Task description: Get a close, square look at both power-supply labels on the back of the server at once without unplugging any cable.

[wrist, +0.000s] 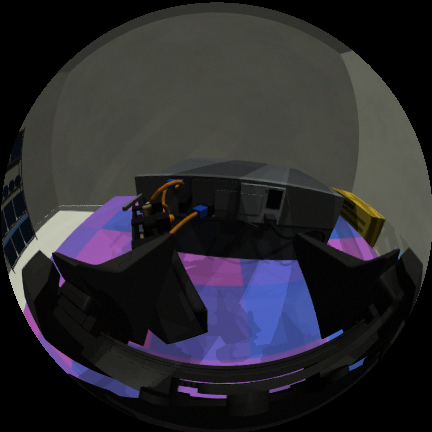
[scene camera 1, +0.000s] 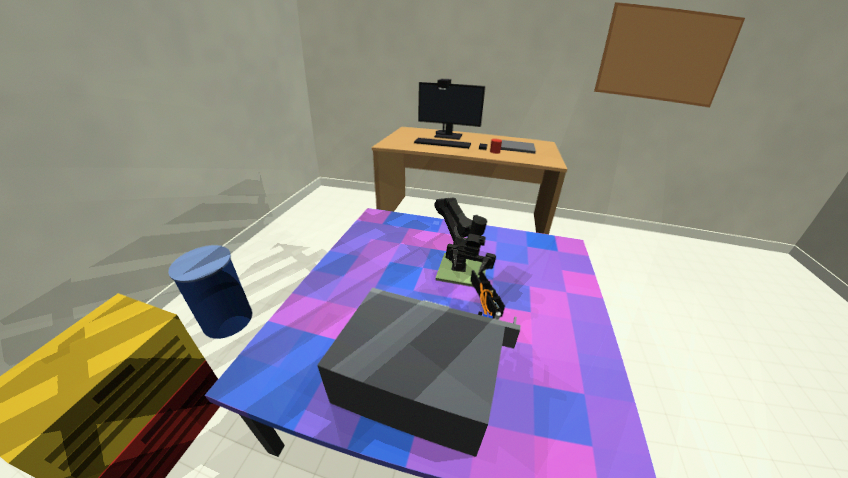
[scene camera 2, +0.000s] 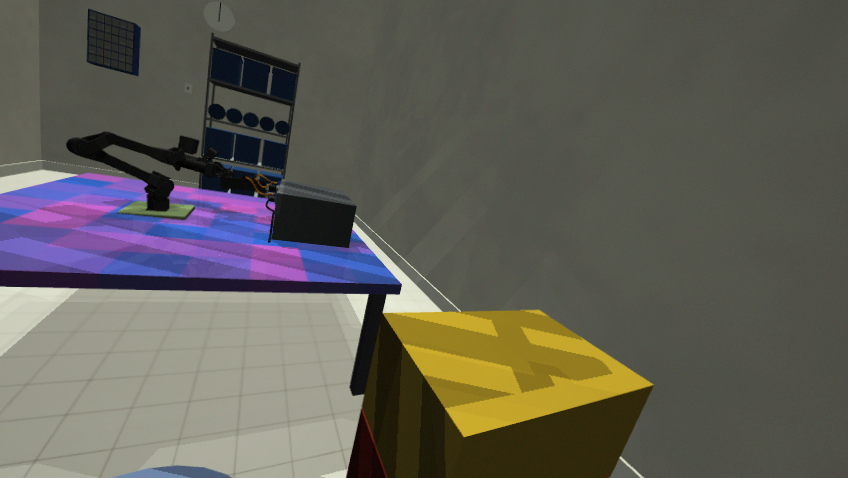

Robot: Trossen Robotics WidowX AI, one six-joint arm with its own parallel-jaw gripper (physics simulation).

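Seen in the pictures: gripper, fingertip midpoint: point(wrist: 236, 240) point(scene camera 1: 466, 271) point(scene camera 2: 234, 174); arm's base, origin of the base link: point(scene camera 1: 458, 267) point(scene camera 2: 157, 209).
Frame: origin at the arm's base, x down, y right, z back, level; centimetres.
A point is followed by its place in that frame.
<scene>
The server point(scene camera 1: 415, 350) {x -18.3, y 6.9, z -62.5 cm} point(scene camera 2: 314, 219) {x -9.8, y 28.4, z -56.7 cm} point(wrist: 310, 192) {x -17.6, y 15.2, z -42.7 cm} is a dark grey box lying on the table, its back facing my arm. In the wrist view the back is dim and fairly level. Grey power-supply panels point(wrist: 251, 200) {x -14.7, y 2.4, z -43.3 cm} show right of centre; label print is too small and dark to read. Black power cords point(wrist: 270, 220) {x -12.0, y 5.9, z -40.7 cm} run below them. Orange cables point(wrist: 185, 221) {x -11.1, y -9.5, z -41.4 cm} point(scene camera 1: 486, 299) {x -15.0, y -11.6, z -35.1 cm} with a blue plug point(wrist: 201, 210) {x -12.1, y -6.7, z -43.7 cm} run to a black cable arm point(wrist: 150, 220) {x -18.0, y -10.8, z -29.7 cm} at the left of the back. My gripper point(scene camera 1: 473, 261) {x -18.8, y -3.6, z -26.1 cm} point(wrist: 235, 240) {x -18.8, y -3.6, z -26.1 cm} is open and empty, behind the server, apart from it.
The patchwork table point(scene camera 1: 558, 368) {x 1.1, y -38.8, z -46.6 cm} point(scene camera 2: 195, 261) {x 1.1, y 54.4, z -18.7 cm} carries the green base plate point(scene camera 1: 452, 271) {x -0.2, y 2.5, z -4.1 cm} point(scene camera 2: 184, 211) {x -0.5, y 1.0, z -9.1 cm}. Near the table stand a blue bin point(scene camera 1: 216, 296) and a yellow box point(scene camera 1: 106, 338) point(scene camera 2: 510, 356) point(wrist: 360, 215). A desk point(scene camera 1: 385, 145) with a monitor point(scene camera 1: 451, 103) stands beyond the arm.
</scene>
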